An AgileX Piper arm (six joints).
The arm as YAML. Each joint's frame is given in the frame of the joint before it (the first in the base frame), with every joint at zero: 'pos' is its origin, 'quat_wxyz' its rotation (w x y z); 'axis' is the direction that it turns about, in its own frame. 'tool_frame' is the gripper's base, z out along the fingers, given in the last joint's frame.
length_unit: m
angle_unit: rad
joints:
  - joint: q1
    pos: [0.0, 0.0, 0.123]
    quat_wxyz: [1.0, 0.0, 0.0, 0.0]
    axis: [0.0, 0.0, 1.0]
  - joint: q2
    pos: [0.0, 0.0, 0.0]
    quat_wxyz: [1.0, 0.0, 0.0, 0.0]
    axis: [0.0, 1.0, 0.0]
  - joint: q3
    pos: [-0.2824, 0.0, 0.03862]
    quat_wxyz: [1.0, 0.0, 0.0, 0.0]
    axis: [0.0, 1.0, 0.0]
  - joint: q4
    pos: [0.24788, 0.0, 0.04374]
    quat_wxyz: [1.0, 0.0, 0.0, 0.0]
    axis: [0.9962, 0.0, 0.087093]
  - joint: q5
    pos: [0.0, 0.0, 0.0]
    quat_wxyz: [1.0, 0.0, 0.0, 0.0]
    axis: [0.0, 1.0, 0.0]
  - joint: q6
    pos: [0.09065, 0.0, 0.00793]
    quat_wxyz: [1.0, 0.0, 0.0, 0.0]
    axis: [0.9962, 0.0, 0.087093]
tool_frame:
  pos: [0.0, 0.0, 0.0]
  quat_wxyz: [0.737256, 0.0, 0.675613, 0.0]
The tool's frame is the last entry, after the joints.
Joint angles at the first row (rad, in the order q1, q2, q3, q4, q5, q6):
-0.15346, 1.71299, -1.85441, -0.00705, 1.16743, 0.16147
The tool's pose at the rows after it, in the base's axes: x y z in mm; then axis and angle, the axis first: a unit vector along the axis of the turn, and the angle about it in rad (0 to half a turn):
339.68 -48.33 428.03 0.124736 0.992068 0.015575 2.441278
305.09 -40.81 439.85 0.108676 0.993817 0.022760 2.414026
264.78 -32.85 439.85 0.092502 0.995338 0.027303 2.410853
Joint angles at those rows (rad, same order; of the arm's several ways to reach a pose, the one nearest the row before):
-0.15347, 1.61512, -1.82385, 0.04978, 1.16744, 0.09384
-0.15347, 1.49295, -1.72758, 0.07544, 1.16745, 0.06108
-0.15348, 1.34910, -1.58521, 0.09590, 1.16744, 0.02775

